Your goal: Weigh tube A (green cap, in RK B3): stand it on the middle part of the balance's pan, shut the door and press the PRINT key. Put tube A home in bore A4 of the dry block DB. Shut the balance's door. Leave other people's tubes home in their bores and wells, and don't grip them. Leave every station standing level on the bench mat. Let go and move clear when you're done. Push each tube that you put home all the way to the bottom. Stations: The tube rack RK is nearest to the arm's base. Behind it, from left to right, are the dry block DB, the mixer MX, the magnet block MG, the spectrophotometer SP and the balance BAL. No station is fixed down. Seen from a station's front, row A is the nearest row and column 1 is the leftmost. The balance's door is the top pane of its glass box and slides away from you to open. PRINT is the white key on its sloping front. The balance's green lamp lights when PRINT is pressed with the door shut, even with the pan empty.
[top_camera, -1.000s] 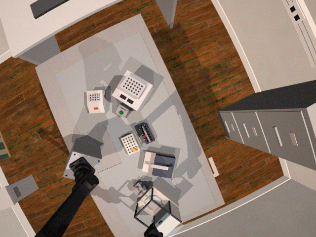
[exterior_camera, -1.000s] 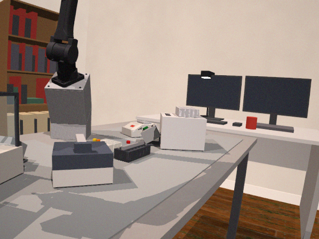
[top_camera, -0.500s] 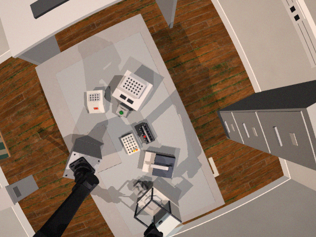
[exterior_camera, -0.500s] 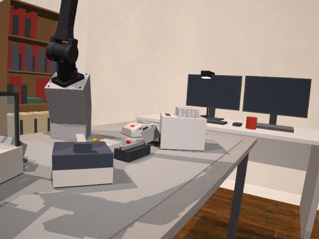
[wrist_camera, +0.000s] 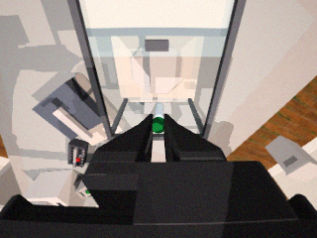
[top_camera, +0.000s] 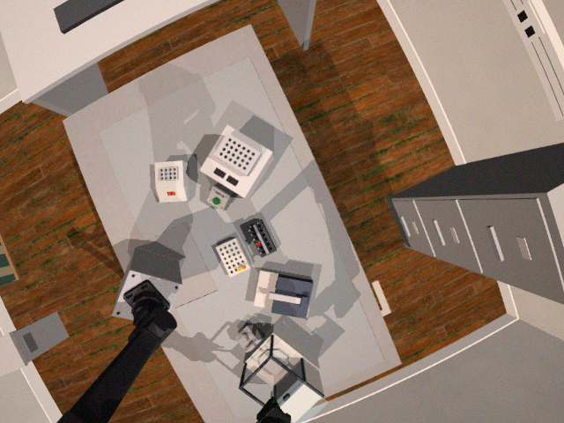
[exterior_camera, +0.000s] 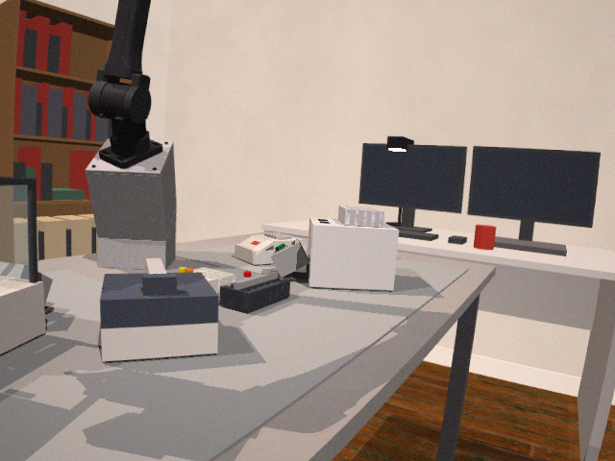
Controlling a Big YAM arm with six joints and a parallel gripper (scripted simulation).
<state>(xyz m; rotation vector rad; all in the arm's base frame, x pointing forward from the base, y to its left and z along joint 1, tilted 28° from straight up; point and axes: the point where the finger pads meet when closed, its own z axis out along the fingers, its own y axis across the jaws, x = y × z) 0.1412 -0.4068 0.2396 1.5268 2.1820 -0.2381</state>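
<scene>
My hand is 20 cm above the pale pan. The rest, counted from my hand: spectrophotometer (17 cm ahead, 21 cm to the left, 21 cm below); tinted glass pane (3 cm ahead, 8 cm to the right, 6 cm below); white print key (4 cm behind, 14 cm to the left, 20 cm below).
</scene>
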